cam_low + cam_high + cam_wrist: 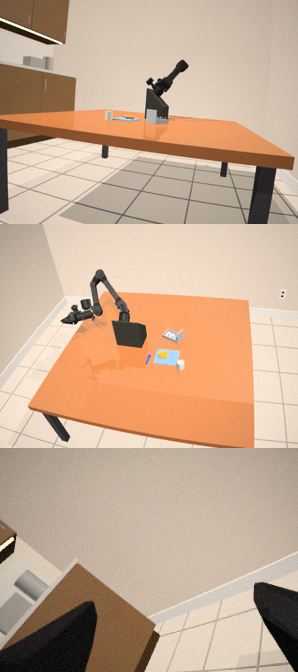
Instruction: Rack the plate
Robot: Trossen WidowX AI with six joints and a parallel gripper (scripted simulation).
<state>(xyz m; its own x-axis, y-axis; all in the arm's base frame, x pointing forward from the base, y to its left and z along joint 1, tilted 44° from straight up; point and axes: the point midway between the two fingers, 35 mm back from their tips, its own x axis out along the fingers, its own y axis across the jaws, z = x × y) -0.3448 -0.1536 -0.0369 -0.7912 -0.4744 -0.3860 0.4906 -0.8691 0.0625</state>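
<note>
The yellow plate is 66 cm ahead of my gripper tip, 8 cm to the left of it and 24 cm below it. Round my gripper tip: blue spoon (57 cm ahead, 4 cm to the left, 25 cm below); grey dish rack (67 cm ahead, 27 cm to the left, 23 cm below); light blue mat (68 cm ahead, 7 cm to the left, 25 cm below).
</note>
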